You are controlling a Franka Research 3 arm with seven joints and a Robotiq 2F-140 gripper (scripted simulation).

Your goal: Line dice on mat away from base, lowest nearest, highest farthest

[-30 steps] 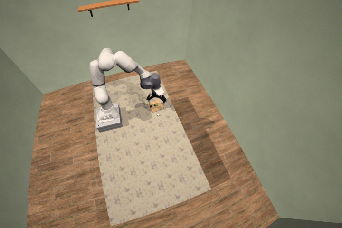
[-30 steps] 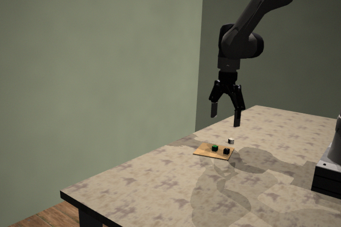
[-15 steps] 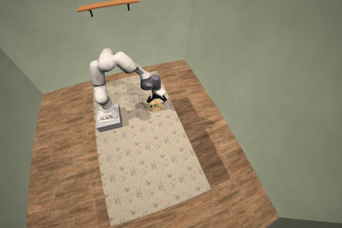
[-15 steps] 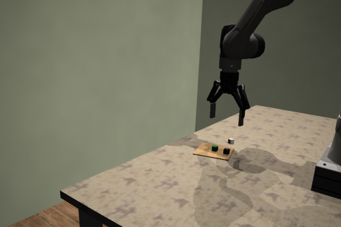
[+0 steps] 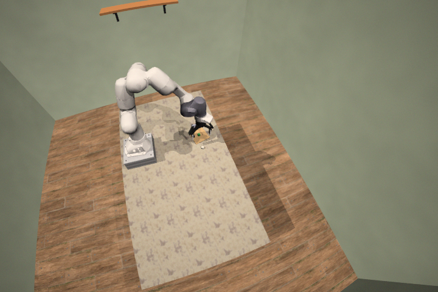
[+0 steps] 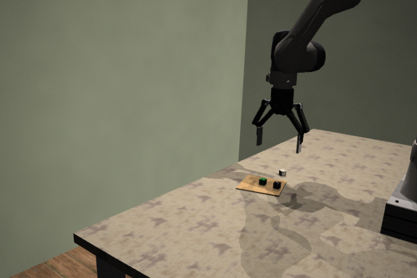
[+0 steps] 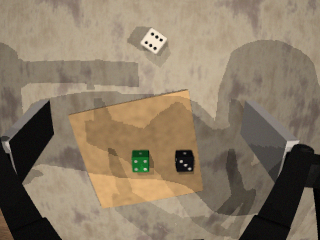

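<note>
The white die is 1 cm behind my hand, 5 cm to the right of it and 11 cm below it. Round my hand: tan mat 1 cm ahead, 9 cm to the left, 12 cm below; green die 1 cm ahead, 9 cm to the left, 11 cm below; black die 4 cm behind, 9 cm to the left, 11 cm below.
</note>
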